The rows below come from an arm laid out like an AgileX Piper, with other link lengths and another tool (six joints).
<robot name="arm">
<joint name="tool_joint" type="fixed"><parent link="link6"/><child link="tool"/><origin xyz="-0.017 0.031 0.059" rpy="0 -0.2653 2.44"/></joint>
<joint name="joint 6" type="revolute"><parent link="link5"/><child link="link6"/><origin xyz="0.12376 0 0" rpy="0 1.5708 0"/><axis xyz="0 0 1"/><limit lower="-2.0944" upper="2.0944"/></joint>
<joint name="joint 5" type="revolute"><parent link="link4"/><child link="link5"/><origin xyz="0 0 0" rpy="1.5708 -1.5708 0"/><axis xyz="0 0 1"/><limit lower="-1.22" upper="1.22"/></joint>
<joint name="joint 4" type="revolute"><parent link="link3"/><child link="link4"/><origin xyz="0.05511 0.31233 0" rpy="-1.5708 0 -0.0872"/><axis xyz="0 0 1"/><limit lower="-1.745" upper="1.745"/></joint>
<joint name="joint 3" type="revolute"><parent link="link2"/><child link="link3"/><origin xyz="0.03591 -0.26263 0"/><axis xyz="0 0 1"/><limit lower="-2.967" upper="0"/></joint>
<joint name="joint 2" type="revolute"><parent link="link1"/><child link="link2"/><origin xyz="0 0 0" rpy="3.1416 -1.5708 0"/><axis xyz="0 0 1"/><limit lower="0" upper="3.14"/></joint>
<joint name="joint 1" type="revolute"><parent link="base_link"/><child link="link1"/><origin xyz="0 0 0.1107" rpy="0 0 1.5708"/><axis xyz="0 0 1"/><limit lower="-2.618" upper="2.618"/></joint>
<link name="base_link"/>
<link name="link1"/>
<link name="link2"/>
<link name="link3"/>
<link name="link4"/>
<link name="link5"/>
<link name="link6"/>
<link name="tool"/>
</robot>
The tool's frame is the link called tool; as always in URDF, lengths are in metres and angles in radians.
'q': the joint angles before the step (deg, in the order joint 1, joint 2, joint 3, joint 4, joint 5, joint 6). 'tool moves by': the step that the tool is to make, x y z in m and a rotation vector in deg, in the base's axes. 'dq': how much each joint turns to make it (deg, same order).
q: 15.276 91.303 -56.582 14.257 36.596 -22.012
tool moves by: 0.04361 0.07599 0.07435 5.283 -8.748 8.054
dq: 7.048 4.369 -17.057 2.870 3.097 -1.623
